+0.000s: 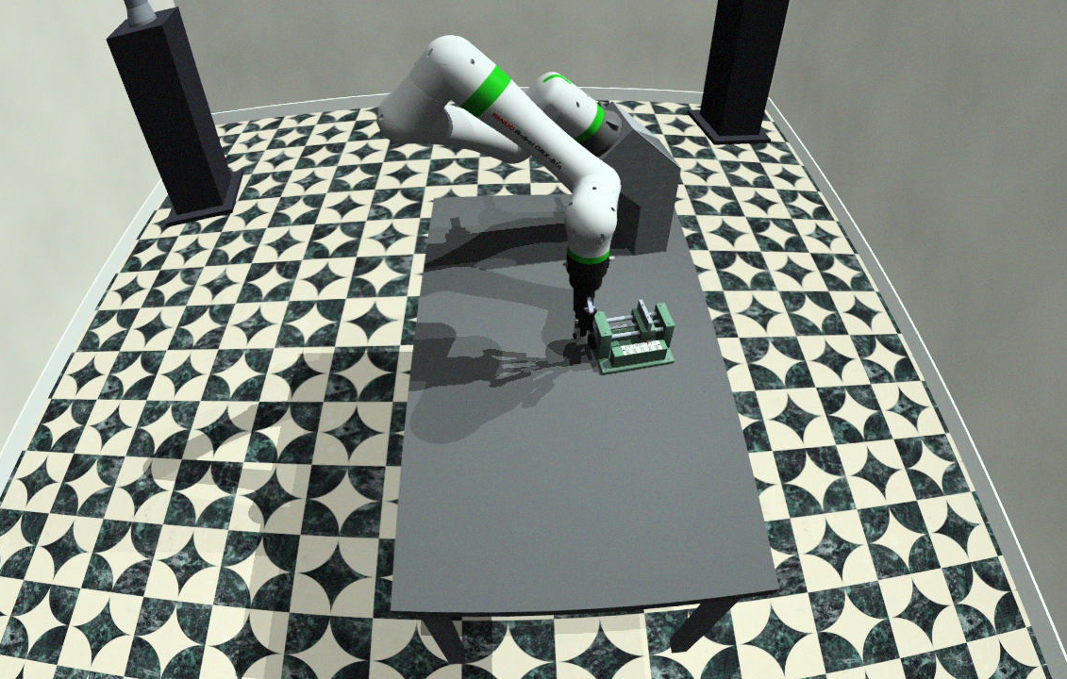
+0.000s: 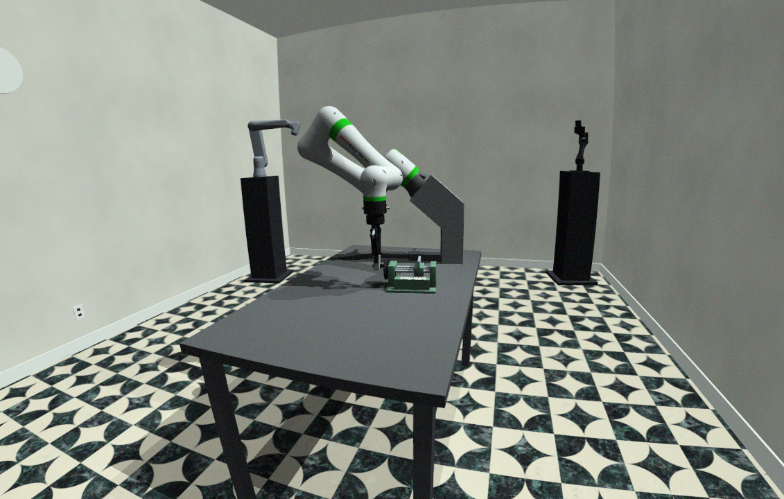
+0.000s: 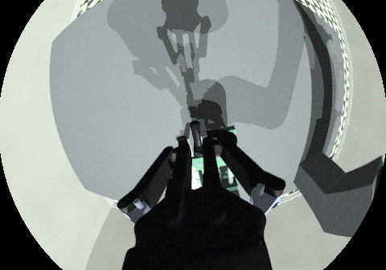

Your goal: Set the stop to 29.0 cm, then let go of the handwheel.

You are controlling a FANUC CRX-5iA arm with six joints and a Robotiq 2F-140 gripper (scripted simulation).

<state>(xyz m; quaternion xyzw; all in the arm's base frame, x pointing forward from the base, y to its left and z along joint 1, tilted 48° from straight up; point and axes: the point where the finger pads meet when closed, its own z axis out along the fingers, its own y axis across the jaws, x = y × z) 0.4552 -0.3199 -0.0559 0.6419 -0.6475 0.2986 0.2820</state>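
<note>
The black handwheel is 20 mm to the left of my hand, 20 mm below it and 10 mm behind it. The rest, counted from my hand: green stop fixture (180 mm to the left, 20 mm below, 10 mm behind).
</note>
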